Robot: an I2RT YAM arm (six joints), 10 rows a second.
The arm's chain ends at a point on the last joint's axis. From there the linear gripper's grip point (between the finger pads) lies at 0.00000 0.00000 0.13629 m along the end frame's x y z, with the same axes.
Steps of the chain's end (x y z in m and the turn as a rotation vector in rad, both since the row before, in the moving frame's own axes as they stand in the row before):
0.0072, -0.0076, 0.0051, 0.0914, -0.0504, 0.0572
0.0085, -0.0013, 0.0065, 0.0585, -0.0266, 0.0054
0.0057, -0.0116, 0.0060, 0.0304, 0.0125, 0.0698
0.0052, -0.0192, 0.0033, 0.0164, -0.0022, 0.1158
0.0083, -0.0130, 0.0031, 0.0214, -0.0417, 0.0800
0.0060, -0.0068, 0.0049, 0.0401, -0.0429, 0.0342
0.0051, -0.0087, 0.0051, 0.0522, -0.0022, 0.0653
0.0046, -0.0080, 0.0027, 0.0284, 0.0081, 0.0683
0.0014, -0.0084, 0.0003, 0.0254, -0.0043, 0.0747
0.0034, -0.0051, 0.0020, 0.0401, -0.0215, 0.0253
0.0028, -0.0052, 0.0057, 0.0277, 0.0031, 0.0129
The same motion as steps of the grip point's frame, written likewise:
0.0007, -0.0202, 0.0044, 0.0914, -0.0504, 0.0572
0.0049, -0.0093, 0.0062, 0.0585, -0.0266, 0.0054
0.0075, -0.0157, 0.0059, 0.0304, 0.0125, 0.0698
0.0050, -0.0214, 0.0033, 0.0164, -0.0022, 0.1158
0.0027, -0.0161, 0.0030, 0.0214, -0.0417, 0.0800
0.0003, -0.0124, 0.0047, 0.0401, -0.0429, 0.0342
0.0050, -0.0158, 0.0049, 0.0522, -0.0022, 0.0653
0.0058, -0.0118, 0.0026, 0.0284, 0.0081, 0.0683
0.0009, -0.0119, 0.0003, 0.0254, -0.0043, 0.0747
0.0005, -0.0106, 0.0019, 0.0401, -0.0215, 0.0253
0.0032, -0.0090, 0.0056, 0.0277, 0.0031, 0.0129

